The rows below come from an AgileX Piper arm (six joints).
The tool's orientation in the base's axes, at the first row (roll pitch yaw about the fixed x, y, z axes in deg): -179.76 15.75 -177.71
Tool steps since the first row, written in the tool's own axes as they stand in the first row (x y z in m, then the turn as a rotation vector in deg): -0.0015 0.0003 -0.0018 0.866 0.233 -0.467; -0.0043 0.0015 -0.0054 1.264 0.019 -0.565; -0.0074 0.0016 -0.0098 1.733 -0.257 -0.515; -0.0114 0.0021 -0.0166 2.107 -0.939 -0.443; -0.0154 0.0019 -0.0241 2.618 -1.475 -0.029; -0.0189 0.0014 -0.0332 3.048 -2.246 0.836; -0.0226 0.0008 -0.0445 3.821 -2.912 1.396
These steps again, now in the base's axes. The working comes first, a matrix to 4 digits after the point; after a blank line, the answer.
The tool's axes in the first row as the columns of a matrix, in the base's axes (used below as rounded here):
-0.9617 -0.0388 0.2714
-0.0385 0.9992 0.0067
-0.2714 -0.0040 -0.9624

0.0009 0.0003 0.0021 -0.969 0.196 0.213; 0.0026 0.0016 0.0064 -1.370 -0.033 0.201; 0.0044 0.0018 0.0114 -1.796 -0.327 0.026; 0.0064 0.0024 0.0191 -2.110 -1.022 -0.142; 0.0082 0.0023 0.0274 -2.468 -1.575 -0.677; 0.0091 0.0019 0.0371 -2.617 -2.356 -1.623; 0.0096 0.0014 0.0490 -3.183 -3.047 -2.369
